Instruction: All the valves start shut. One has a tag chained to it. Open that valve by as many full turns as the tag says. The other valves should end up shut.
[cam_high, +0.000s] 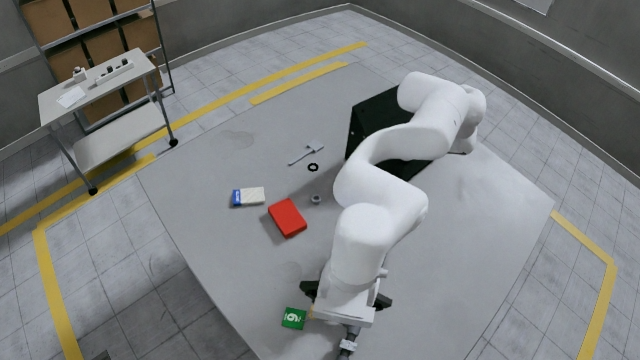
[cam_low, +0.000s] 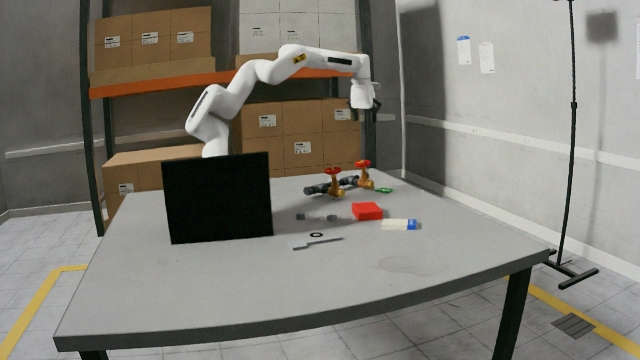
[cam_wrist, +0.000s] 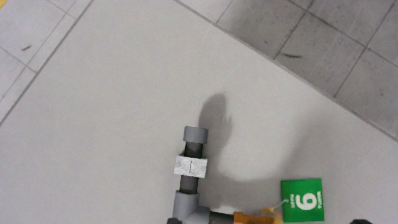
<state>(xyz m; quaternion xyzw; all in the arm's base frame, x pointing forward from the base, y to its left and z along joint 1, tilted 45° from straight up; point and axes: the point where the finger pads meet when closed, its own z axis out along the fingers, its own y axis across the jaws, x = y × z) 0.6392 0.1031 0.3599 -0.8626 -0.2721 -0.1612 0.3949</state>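
My gripper is now 290 mm above the green tag, 100 mm to the left of it and 40 mm short of it. Round my hand: grey nut: 390 mm to the right, 290 mm below, 270 mm behind; then white-and-blue box: 540 mm to the right, 290 mm below, 90 mm behind; then red block: 390 mm to the right, 280 mm below, 150 mm behind.
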